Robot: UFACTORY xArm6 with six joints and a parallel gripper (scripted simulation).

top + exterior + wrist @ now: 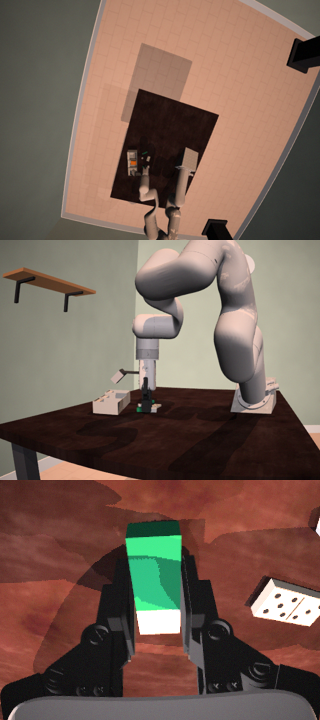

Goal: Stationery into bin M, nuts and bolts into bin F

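Right now my hand is 130 mm short of the pale double bin and 20 mm to the left of it. Also, from my hand: cream domino (10 mm behind, 90 mm to the right, 20 mm below); then green block (10 mm behind, 20 mm below); then steel nut (50 mm ahead, 80 mm to the right, 20 mm below).
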